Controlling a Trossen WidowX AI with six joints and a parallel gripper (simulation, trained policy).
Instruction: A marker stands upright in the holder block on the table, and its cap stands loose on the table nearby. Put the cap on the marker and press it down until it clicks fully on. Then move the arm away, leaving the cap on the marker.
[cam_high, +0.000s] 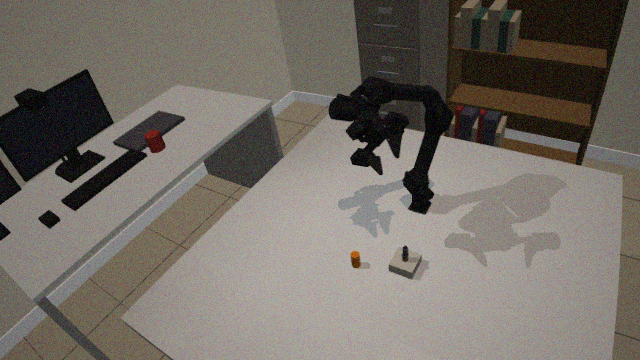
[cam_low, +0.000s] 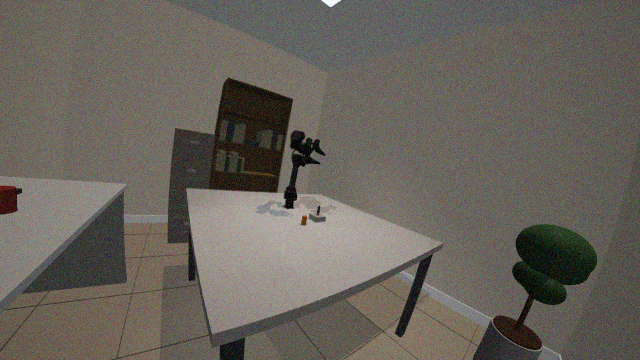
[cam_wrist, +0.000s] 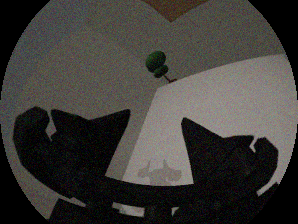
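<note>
Right now my gripper tip is 6 cm short of the orange cap, 10 cm to the left of it and 35 cm above it. Round my gripper tip: dark marker: 4 cm to the left, 31 cm below; then pale holder block: 4 cm to the left, 36 cm below.
</note>
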